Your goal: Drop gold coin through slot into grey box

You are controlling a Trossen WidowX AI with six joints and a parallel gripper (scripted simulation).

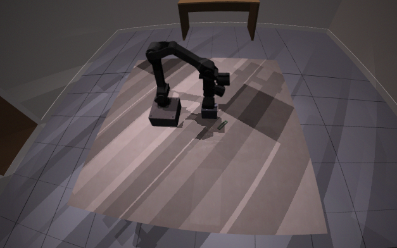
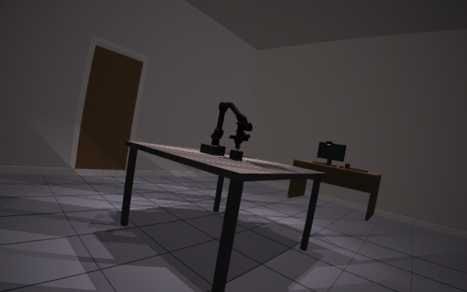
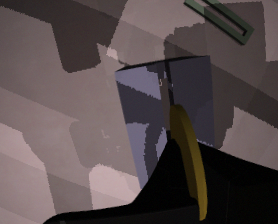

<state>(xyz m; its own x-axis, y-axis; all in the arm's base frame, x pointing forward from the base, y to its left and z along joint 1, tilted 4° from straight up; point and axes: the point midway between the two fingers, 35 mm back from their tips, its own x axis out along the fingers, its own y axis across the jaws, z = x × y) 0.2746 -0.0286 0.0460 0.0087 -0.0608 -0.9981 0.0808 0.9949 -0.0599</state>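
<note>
The gold coin lies 2 cm above my gripper tip.
</note>
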